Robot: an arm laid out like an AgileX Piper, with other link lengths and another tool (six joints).
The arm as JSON. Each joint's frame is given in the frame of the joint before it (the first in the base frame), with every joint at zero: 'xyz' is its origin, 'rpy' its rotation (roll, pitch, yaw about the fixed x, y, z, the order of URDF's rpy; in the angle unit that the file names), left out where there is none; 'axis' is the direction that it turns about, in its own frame. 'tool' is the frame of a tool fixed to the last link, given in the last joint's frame.
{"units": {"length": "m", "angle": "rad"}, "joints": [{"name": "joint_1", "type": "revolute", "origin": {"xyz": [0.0, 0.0, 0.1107]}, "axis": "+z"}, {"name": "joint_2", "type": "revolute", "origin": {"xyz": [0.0, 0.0, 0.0]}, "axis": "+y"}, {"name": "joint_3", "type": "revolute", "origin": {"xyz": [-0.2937, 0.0, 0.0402]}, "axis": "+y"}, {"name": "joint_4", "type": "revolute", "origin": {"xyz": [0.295, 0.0, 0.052]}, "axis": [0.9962, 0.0, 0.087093]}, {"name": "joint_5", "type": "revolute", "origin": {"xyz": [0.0, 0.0, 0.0]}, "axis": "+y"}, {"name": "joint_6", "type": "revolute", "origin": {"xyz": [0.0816, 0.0, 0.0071]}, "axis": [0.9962, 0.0, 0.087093]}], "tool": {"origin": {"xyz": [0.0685, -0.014, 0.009], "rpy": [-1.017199, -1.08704, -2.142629]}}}
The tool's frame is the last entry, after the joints.
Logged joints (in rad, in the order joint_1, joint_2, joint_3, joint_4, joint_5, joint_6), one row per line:
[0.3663, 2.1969, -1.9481, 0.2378, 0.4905, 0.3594]
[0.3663, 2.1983, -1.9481, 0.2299, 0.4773, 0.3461]
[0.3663, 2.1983, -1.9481, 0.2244, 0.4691, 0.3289]
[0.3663, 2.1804, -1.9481, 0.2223, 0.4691, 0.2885]
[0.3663, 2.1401, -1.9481, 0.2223, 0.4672, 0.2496]
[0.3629, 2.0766, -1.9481, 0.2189, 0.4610, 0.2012]
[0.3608, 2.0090, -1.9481, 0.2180, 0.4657, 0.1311]
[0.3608, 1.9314, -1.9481, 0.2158, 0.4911, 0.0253]
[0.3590, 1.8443, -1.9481, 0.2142, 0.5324, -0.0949]
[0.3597, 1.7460, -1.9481, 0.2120, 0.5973, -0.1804]
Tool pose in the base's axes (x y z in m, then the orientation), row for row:
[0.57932, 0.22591, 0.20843, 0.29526, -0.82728, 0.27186, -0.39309]
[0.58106, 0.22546, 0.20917, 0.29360, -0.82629, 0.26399, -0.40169]
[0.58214, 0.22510, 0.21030, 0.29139, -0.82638, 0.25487, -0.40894]
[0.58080, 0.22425, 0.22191, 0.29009, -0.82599, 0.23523, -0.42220]
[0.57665, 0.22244, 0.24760, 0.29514, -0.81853, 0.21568, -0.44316]
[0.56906, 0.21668, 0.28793, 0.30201, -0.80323, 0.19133, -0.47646]
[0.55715, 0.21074, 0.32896, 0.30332, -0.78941, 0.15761, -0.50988]
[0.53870, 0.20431, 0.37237, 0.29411, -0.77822, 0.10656, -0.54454]
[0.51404, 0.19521, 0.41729, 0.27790, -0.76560, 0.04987, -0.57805]
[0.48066, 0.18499, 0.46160, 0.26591, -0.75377, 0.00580, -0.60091]
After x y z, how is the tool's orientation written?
As a quaternion, w x y z.
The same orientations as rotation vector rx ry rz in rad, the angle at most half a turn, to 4 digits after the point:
[-2.2012, 0.7234, -1.0459]
[-2.2004, 0.7030, -1.0697]
[-2.2031, 0.6795, -1.0902]
[-2.2035, 0.6275, -1.1263]
[-2.1780, 0.5739, -1.1792]
[-2.1300, 0.5074, -1.2635]
[-2.0920, 0.4177, -1.3512]
[-2.0718, 0.2837, -1.4497]
[-2.0550, 0.1339, -1.5515]
[-2.0356, 0.0157, -1.6228]

